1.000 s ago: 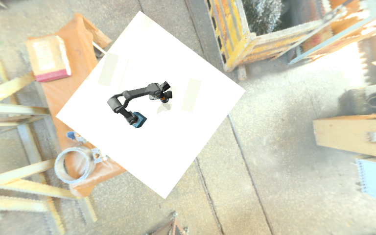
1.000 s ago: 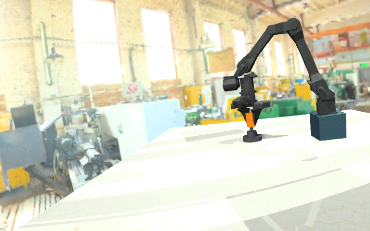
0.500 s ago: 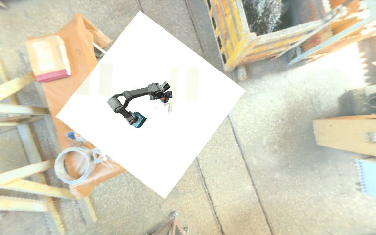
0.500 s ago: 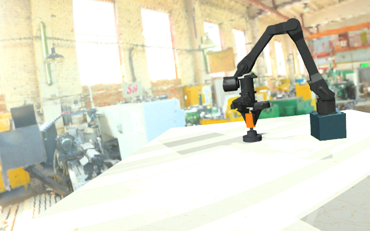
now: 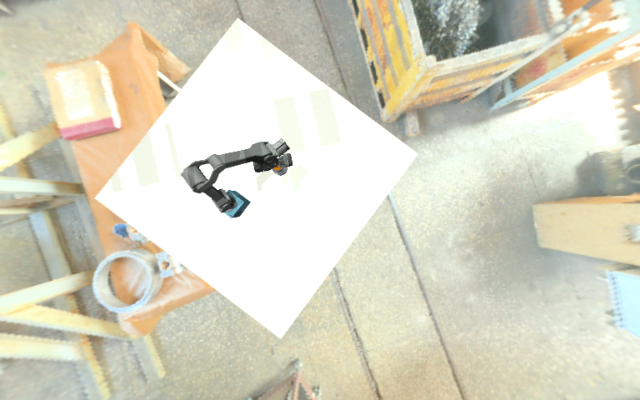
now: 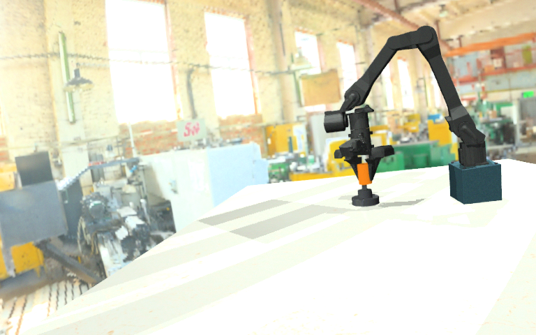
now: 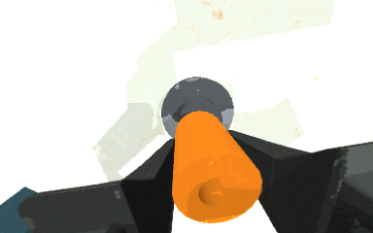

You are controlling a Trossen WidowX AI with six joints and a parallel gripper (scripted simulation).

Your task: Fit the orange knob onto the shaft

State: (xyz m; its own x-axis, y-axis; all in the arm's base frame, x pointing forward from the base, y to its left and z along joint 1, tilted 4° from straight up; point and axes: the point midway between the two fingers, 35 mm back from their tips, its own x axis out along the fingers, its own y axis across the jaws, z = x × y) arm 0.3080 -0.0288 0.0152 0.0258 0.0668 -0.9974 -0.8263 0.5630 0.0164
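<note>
Now: gripper tip 4 cm above the round pedestal. From my gripper tip the other things lie so: orange knob: 2 cm above.
</note>
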